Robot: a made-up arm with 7 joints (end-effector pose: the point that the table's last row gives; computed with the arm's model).
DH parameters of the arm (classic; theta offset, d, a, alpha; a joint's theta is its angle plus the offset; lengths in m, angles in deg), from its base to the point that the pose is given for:
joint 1: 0 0.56 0 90
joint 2: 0 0.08 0 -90
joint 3: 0 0.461 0.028 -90
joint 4: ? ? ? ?
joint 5: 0 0.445 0 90
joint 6: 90 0.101 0.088 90
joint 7: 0 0.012 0 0
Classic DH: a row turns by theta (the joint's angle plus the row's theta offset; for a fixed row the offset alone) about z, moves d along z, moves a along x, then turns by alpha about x.
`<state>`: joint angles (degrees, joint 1 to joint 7).
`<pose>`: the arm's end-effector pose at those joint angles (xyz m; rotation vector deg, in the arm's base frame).
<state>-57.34 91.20 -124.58 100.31 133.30 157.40 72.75</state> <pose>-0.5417 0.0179 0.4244 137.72 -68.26 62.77</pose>
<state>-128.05 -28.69 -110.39 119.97 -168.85 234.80 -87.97</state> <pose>-0.5132 0.1858 0.8736 108.62 10.71 33.74</pose>
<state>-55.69 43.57 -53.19 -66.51 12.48 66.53 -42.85</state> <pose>-0.1496 0.6639 0.7755 -71.20 18.84 17.65</pose>
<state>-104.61 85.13 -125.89 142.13 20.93 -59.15 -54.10</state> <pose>-0.2626 0.1062 0.4171 -62.76 -4.03 -150.52</pose>
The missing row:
joint 4: 0 0.065 -0.018 90
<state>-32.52 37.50 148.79 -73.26 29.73 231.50 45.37</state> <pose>-0.2926 -0.1080 1.2377 105.56 127.01 54.03</pose>
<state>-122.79 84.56 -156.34 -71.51 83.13 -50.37 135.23</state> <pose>0.3299 0.5725 1.0512 -133.86 -5.10 73.63</pose>
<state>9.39 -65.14 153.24 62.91 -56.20 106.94 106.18</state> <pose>0.5659 0.0951 1.2039 -5.15 12.72 45.33</pose>
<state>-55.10 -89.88 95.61 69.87 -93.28 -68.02 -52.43</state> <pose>0.7036 -0.4088 0.5879 -117.25 -76.29 81.20</pose>
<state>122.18 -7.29 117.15 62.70 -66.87 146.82 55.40</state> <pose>-0.0706 -0.1755 1.3335 53.57 -2.52 72.39</pose>
